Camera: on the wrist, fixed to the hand. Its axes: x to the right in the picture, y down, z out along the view.
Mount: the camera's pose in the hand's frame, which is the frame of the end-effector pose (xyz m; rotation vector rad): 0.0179 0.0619 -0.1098 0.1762 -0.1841 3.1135
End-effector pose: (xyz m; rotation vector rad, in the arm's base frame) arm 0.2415 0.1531 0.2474 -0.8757 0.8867 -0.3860
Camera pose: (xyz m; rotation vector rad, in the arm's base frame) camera 0.1609 0.1245 0.1531 1.2134 0.9688 2.1728
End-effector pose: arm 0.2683 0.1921 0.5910 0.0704 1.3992 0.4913
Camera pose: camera 0.1473 0.2282 0.5746 -1.9490 0.1614 -1.9733
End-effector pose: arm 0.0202 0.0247 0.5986 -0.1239 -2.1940 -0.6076
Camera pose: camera 0.1041 0.0259 0.6944 -2.4160 0.0090 1.3061
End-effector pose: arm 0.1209 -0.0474 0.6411 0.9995 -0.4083 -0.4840
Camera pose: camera 0.2065 0.0468 0.6439 -0.4320 -1.4925 2.2635
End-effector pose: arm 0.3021 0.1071 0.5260 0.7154 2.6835 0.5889
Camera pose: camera 0.2701 0.1317 0.6467 -2.7228 0.6773 -0.2416
